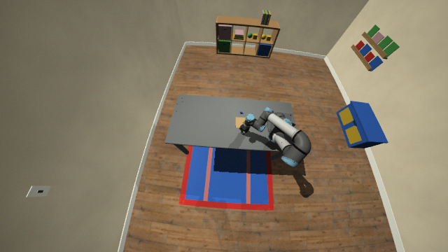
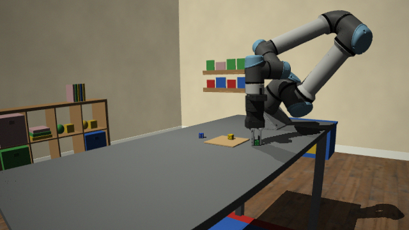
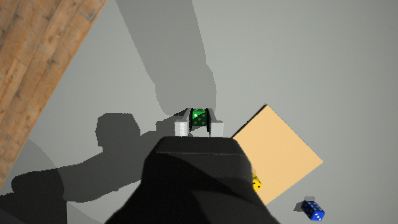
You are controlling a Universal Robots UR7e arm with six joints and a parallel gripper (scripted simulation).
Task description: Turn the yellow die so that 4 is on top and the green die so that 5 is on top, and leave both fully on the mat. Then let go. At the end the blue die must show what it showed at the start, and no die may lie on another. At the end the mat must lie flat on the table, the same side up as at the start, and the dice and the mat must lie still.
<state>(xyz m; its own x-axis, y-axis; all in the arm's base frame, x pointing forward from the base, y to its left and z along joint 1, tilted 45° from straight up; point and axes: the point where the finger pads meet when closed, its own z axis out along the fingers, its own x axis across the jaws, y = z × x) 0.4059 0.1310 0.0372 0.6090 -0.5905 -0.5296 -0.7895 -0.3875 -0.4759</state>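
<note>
Now: hand 1 cm above the green die. From my hand the other things lie so: yellow die: 13 cm to the right, 3 cm behind, 1 cm below; tan mat: 13 cm to the right, 2 cm below; blue die: 27 cm to the right, 1 cm below, 1 cm behind.
</note>
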